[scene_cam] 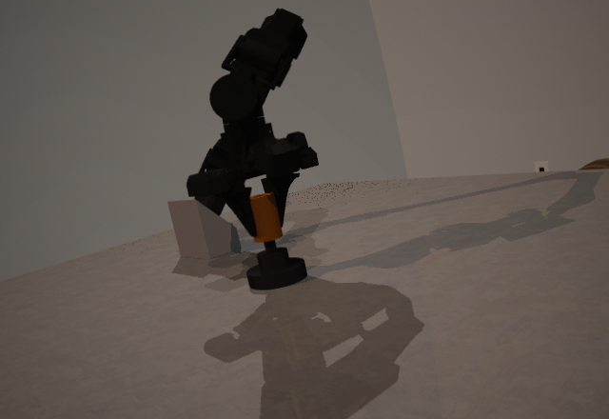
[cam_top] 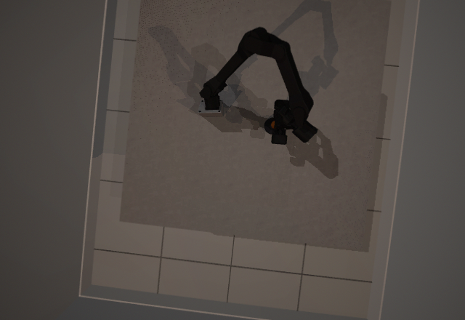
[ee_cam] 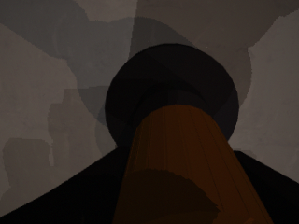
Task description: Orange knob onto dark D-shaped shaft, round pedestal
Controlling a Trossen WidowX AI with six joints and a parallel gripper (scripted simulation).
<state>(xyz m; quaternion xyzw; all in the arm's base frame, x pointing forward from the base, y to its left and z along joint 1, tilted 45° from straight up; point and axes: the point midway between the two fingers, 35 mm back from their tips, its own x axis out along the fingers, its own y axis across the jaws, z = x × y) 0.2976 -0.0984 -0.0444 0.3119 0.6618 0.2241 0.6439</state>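
Now: gripper tip 40 mm above the dark round pedestal. Also, from my gripper tip: orange knob: 20 mm above.
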